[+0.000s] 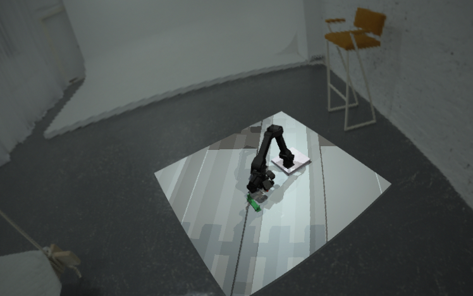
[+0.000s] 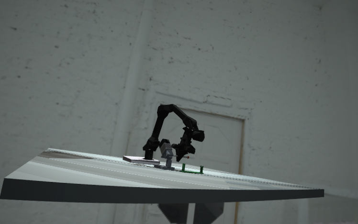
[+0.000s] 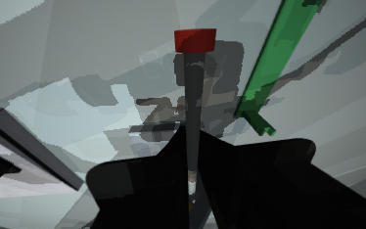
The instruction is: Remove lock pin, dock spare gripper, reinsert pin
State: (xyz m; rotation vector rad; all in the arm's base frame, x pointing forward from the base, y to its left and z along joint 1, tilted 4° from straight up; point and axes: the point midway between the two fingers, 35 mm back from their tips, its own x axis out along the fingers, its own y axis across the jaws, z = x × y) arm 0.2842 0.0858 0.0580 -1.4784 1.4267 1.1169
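Now: the grey mount stand 70 mm to the right of my gripper tip. From my gripper tip the other things lie so: spare gripper 80 mm to the right, 70 mm above, 30 mm behind; then green cradle 90 mm ahead, 50 mm to the left, 30 mm below.
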